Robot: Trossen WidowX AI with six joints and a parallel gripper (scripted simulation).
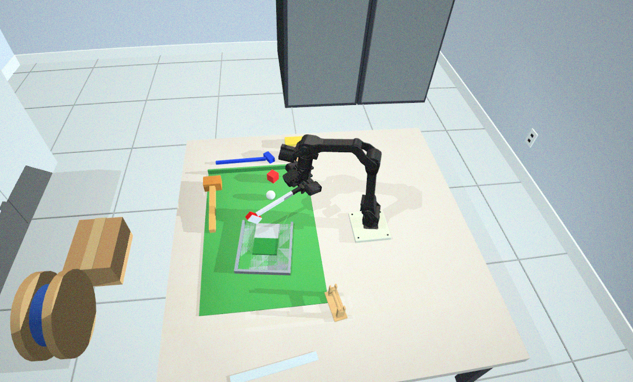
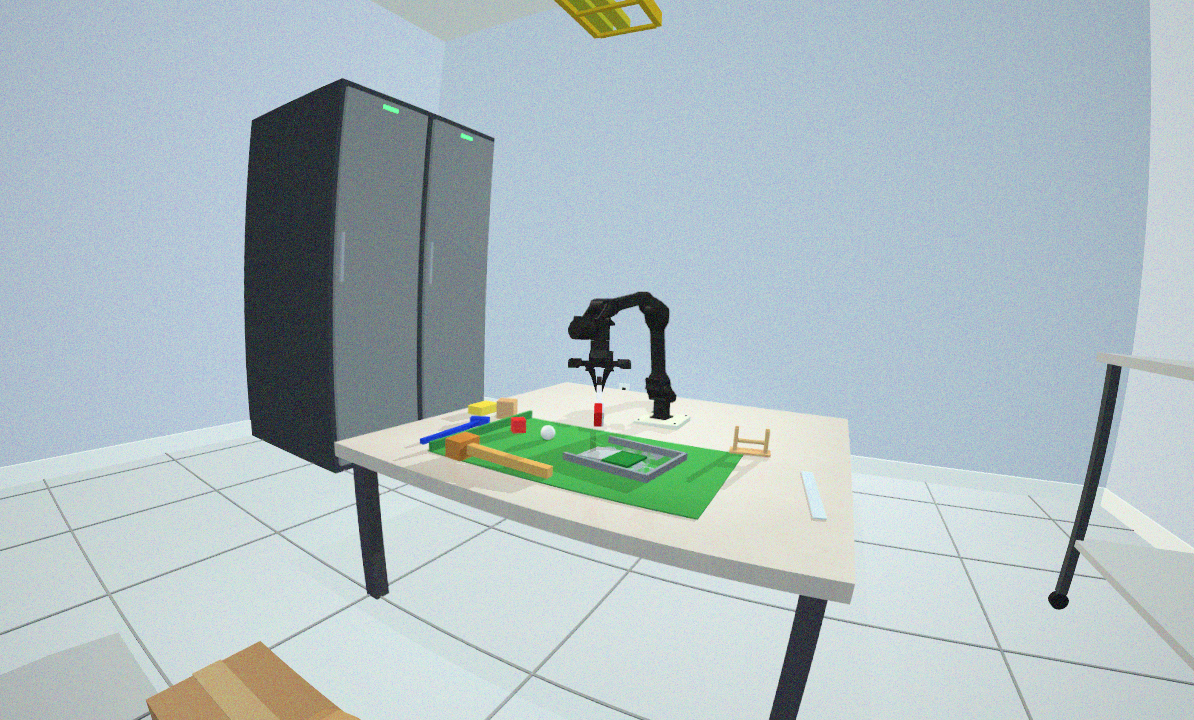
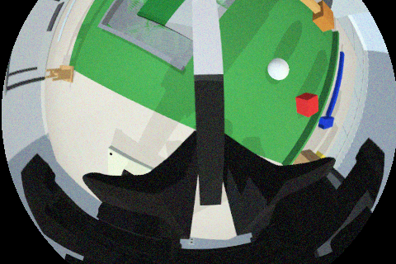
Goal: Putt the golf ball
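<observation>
Right now the red putter is 90 mm ahead of my gripper tip, 70 mm to the left of it and 10 mm above it. The rest, counted from my gripper tip: white golf ball 140 mm ahead, 110 mm below, 70 mm to the right; then tan block 360 mm to the right, 110 mm below, 40 mm ahead; then red cube 190 mm to the right, 150 mm ahead, 110 mm below.
</observation>
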